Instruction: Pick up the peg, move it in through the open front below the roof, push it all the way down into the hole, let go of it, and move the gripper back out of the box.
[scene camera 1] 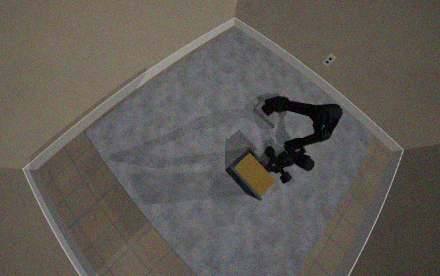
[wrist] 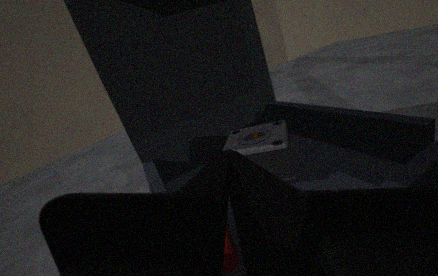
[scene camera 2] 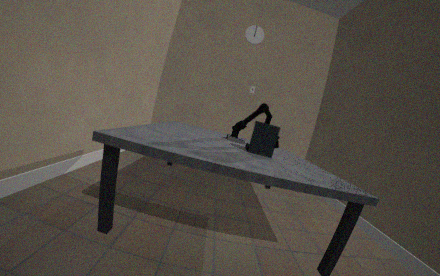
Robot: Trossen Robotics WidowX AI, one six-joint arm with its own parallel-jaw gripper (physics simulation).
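Seen in the pictures: gripper, between the fingertips: (wrist: 227, 159); arm's base, origin of its link: (scene camera 1: 268, 109) (scene camera 2: 234, 136).
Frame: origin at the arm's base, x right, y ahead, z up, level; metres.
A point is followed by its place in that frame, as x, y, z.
Note:
The box (scene camera 2: 264, 140) @(-0.203, 0.399, 0.064) is dark, and its yellow roof (scene camera 1: 255, 174) @(-0.197, 0.348, 0.169) shows in the first scene view. In the wrist view a pale block (wrist: 279, 134) @(-0.169, 0.316, 0.005) with a round hole sits inside the box, beyond the fingertips. A small orange piece (wrist: 256, 135) @(-0.178, 0.338, 0.002) shows in the hole; I cannot tell how deep it sits. My gripper (scene camera 1: 269, 165) @(-0.226, 0.271, 0.027) (wrist: 227, 159) @(-0.226, 0.271, 0.027) is shut and empty, at the open front of the box, with its tips close to the near edge of the block in the wrist view. A red patch (wrist: 230, 251) @(-0.242, 0.258, -0.013) shows through the gap behind the tips; what it is cannot be made out.
A tall dark wall (wrist: 180, 70) @(-0.212, 0.388, 0.071) of the box rises behind the block, and a low dark wall (wrist: 350, 130) @(-0.120, 0.296, -0.008) runs to the right of it. The grey table (scene camera 1: 175, 115) @(0.293, 0.448, -0.033) (scene camera 2: 165, 145) @(0.245, 0.816, -0.033) carries the box and the arm (scene camera 1: 325, 117) @(-0.184, 0.089, 0.319) (scene camera 2: 262, 108) @(-0.166, 0.094, 0.288).

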